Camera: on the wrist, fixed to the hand. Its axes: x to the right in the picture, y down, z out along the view.
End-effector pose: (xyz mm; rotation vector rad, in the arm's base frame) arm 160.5 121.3 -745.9 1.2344 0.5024 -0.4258
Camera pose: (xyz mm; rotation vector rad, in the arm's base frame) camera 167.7 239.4 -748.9 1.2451 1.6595 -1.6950
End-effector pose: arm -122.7 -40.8 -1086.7 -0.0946 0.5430 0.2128
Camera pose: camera -184.7 -23.1 -1186.0 0.0096 0.7123 -1.4100
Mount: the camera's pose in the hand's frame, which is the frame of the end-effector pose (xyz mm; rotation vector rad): 3.2 34.5 -113.2 0.5365 0.3287 -1.4839
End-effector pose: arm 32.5 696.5 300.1 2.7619 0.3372 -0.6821
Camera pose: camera 92.5 700.8 402.0 -1.7232 -1.7946 0.3767
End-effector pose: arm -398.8 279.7 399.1 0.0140 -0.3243 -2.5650
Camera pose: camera -374.9 224.0 297.4 -0.7245 0.6715 2.0317
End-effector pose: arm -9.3 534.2 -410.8 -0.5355 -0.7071 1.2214
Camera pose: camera 52.2 546.7 -511.2 0.2785 -0.2888 -0.1182
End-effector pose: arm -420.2 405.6 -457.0 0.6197 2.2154 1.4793
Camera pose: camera -480.9 334.1 -384.7 -1.0576 2.2419 0.1966
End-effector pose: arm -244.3 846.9 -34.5 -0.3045 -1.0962 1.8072
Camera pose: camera -196.6 906.9 -124.7 0.4495 -0.2986 0.5807
